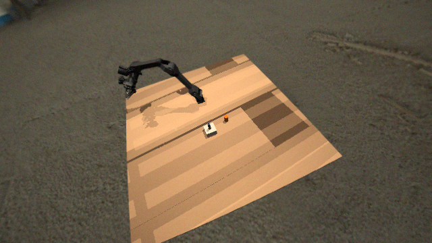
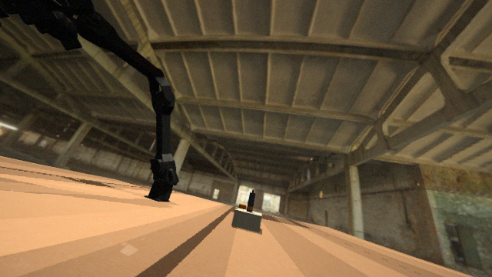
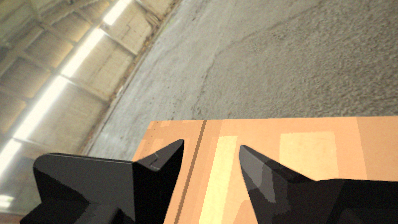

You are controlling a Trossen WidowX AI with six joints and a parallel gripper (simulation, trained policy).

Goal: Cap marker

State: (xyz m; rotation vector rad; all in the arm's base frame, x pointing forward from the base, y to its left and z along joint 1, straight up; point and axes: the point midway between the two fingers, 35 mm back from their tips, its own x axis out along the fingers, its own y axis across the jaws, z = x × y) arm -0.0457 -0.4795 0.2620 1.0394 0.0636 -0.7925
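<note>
The orange cap lies 61 cm to the left of my gripper tip, 31 cm ahead of it and 22 cm below it. The rest, counted from my gripper tip: holder block: 47 cm to the left, 35 cm ahead, 23 cm below.
</note>
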